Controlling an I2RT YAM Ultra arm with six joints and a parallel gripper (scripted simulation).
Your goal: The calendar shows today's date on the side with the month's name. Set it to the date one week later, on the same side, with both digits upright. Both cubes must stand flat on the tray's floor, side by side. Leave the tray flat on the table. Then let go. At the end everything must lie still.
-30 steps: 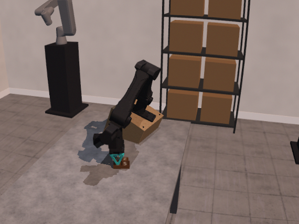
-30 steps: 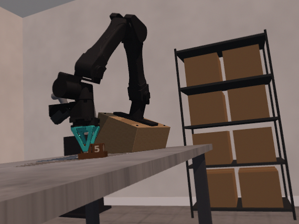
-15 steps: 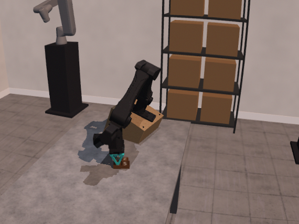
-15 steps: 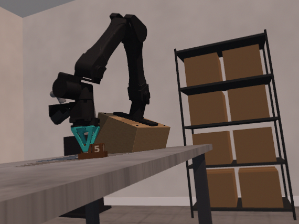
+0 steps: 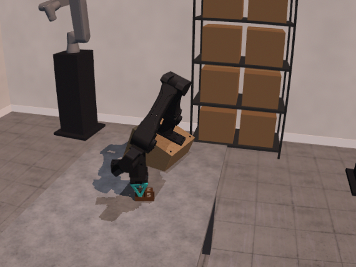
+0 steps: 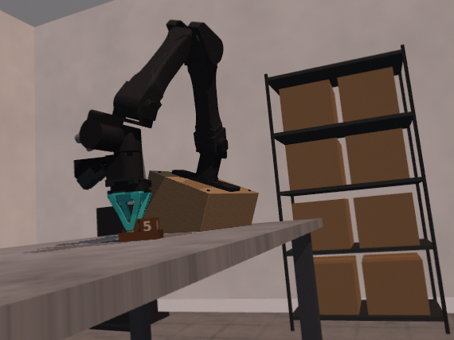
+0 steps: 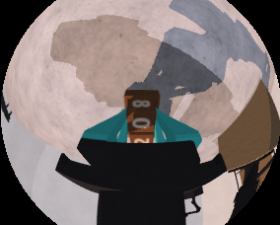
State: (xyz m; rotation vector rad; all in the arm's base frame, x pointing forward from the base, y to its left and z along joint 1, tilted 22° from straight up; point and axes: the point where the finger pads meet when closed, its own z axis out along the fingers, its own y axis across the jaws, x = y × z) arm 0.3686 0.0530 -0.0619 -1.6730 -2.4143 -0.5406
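Now: the brown cube right at my hand. Also, from my hand: brown calendar tray (20 mm to the left, 20 mm below, 10 mm behind).
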